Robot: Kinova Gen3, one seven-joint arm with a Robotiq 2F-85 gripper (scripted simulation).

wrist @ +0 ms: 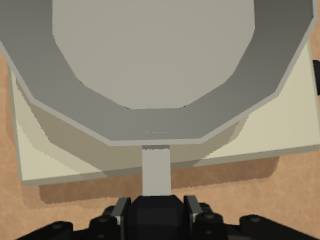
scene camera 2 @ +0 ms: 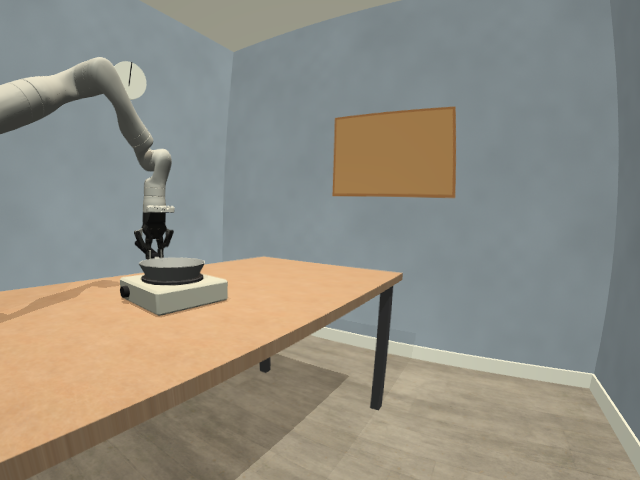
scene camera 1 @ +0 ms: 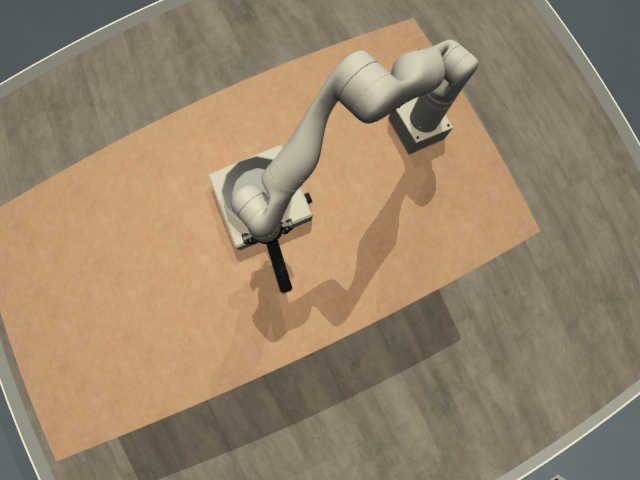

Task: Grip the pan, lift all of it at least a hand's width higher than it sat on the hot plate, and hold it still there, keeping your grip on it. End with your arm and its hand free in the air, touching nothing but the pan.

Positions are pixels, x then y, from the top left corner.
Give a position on a grey pan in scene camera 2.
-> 160,269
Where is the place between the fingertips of my gripper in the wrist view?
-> At 157,212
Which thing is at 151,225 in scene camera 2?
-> My gripper.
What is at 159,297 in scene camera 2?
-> A hot plate.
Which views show the grey pan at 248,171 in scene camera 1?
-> The wrist view, scene camera 2 and scene camera 1: all of them.
